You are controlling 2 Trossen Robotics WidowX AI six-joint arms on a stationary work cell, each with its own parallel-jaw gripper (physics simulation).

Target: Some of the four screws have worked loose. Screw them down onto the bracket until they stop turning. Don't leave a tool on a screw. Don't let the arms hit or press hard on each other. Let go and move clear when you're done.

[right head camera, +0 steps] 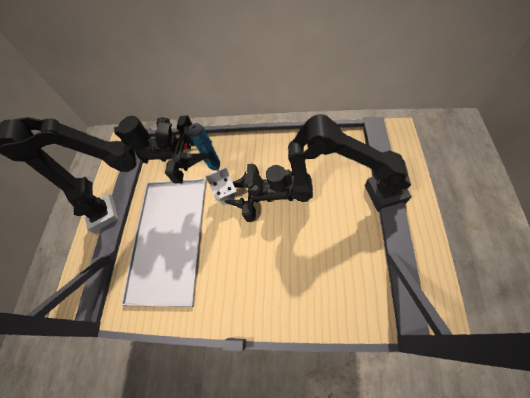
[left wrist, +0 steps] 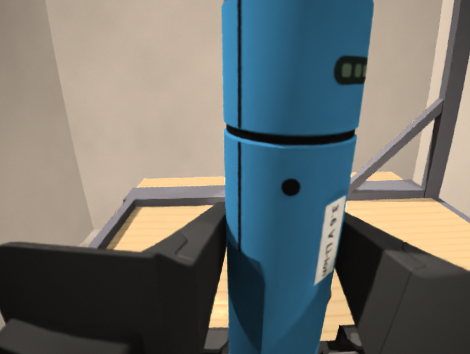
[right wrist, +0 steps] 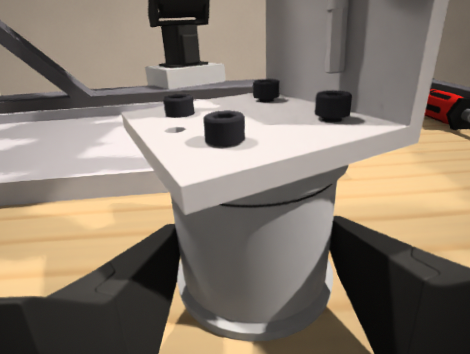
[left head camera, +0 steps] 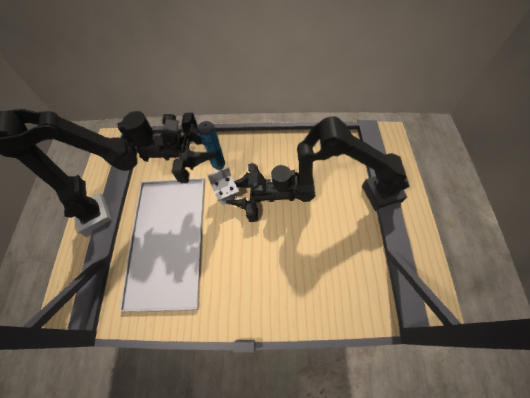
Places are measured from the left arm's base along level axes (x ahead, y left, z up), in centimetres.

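Pixels of known places: left gripper, fingertip midpoint: [right head camera: 210, 148] [left wrist: 277, 215] [left head camera: 217, 147]; right gripper, fingertip midpoint: [right head camera: 226, 193] [right wrist: 253, 230] [left head camera: 226, 193]; left arm's base, link origin: [right head camera: 97, 211] [right wrist: 183, 65] [left head camera: 88, 211]; right arm's base, link origin: [right head camera: 389, 187] [left head camera: 386, 187].
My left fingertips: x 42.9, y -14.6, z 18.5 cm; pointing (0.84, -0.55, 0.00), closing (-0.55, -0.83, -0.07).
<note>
Ahead of a thing's pixels: the offset from my left fingertips to its middle. "*": to the spot under its first point.
My left gripper [left head camera: 209, 148] [right head camera: 202, 147] [left wrist: 277, 215] is shut on a blue electric screwdriver {dz -3.5, dx -1.0, dy +0.8 cm} [left head camera: 211, 146] [right head camera: 204, 147] [left wrist: 290, 160], held tilted above the bracket. My right gripper [left head camera: 233, 192] [right head camera: 231, 193] [right wrist: 253, 230] is shut on the grey round base under the light L-shaped bracket {dz -14.9, dx -1.8, dy -1.6 cm} [left head camera: 226, 187] [right head camera: 222, 186] [right wrist: 280, 137]. In the right wrist view, black screws stand at front {* dz -16.2, dx +0.2, dy -3.8 cm} [right wrist: 224, 128], left [right wrist: 179, 105], back {* dz -16.2, dx -3.0, dy +0.0 cm} [right wrist: 266, 89] and right [right wrist: 333, 105]. Some shank shows under the right and back heads. A hex bit {dz -14.6, dx -0.7, dy +0.9 cm} [right wrist: 336, 42] hangs above the right screw, with a gap between them.
A red-and-black tool {dz -21.8, dx -5.5, dy +26.1 cm} [right wrist: 442, 106] [right head camera: 186, 146] lies on the table behind the bracket, partly hidden by the left gripper in the right head view. A white tray {dz -22.5, dx -25.0, dy -5.1 cm} [left head camera: 165, 297] [right head camera: 160, 295] lies left of and in front of the bracket. The two grippers are close together, apart.
</note>
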